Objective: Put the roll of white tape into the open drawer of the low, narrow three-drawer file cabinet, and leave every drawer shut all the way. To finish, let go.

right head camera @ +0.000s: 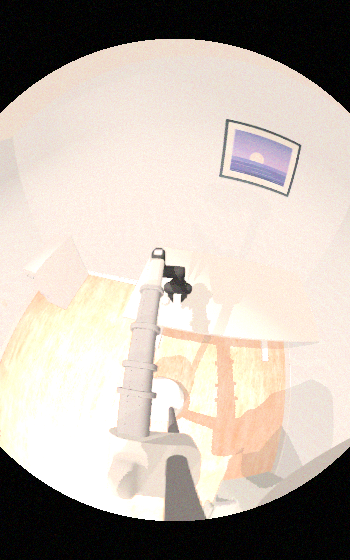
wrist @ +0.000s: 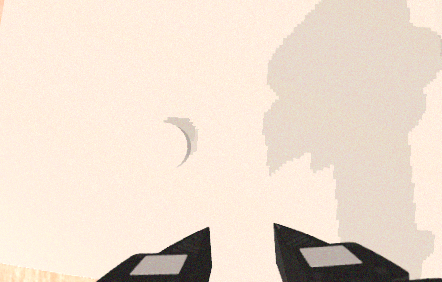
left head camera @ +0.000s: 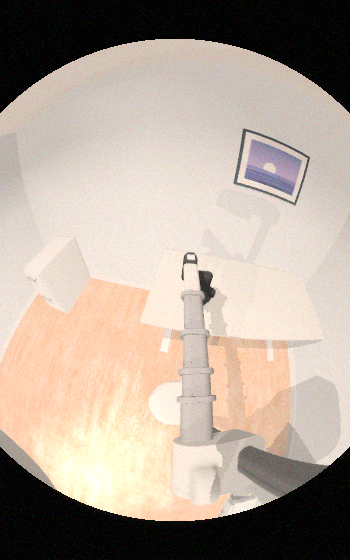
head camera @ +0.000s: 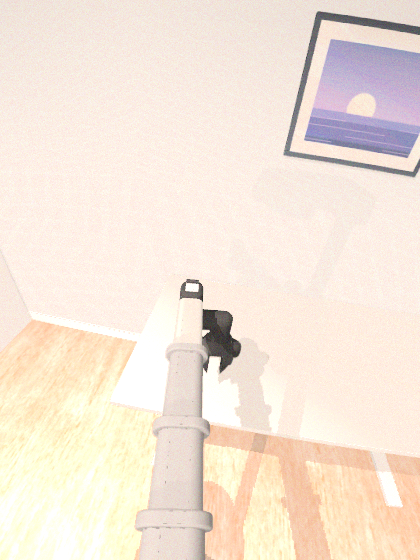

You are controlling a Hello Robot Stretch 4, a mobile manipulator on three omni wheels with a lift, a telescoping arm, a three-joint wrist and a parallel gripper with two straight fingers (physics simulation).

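Frame: origin at the robot's base, x ahead, y left, z up, level; metres.
Seen in the pictures: gripper, between the fingertips: point(right head camera: 176, 300) point(wrist: 242, 244) point(head camera: 213, 370); robot's base, origin of its link: point(right head camera: 160, 398) point(left head camera: 172, 401).
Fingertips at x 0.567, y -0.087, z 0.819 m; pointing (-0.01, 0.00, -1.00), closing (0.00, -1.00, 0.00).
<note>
Offsets run from my fingertips to a thing's top centre. "spot": to the spot under its first point. Level surfaces: height alone.
The roll of white tape {dx +0.069, dy +0.075, dz -0.103 m} point(wrist: 187, 145) lies on the white table, left of centre and beyond the fingertips in the wrist view. It is washed out and shows as a thin grey crescent with a small shadow. I cannot make it out in the head views. My gripper point(wrist: 242, 244) point(head camera: 214, 369) point(right head camera: 177, 298) points down above the table, open, with no object between its fingers. The low file cabinet {spot: dx +0.530, dy +1.433, dz -0.445 m} point(left head camera: 65, 277) point(right head camera: 61, 280) stands at the far left by the wall. Its handles face left, and its drawer fronts are mostly turned away, so I cannot tell which drawer is open.
The white table {dz -0.126 m} point(head camera: 135, 380) point(left head camera: 285, 310) point(right head camera: 280, 315) stands against the wall under a framed sunset picture point(head camera: 362, 95) point(left head camera: 272, 166) point(right head camera: 260, 157). A round white seat point(left head camera: 164, 404) point(right head camera: 170, 394) is beside the extended arm, nearer the base. The arm's shadow falls on the table.
</note>
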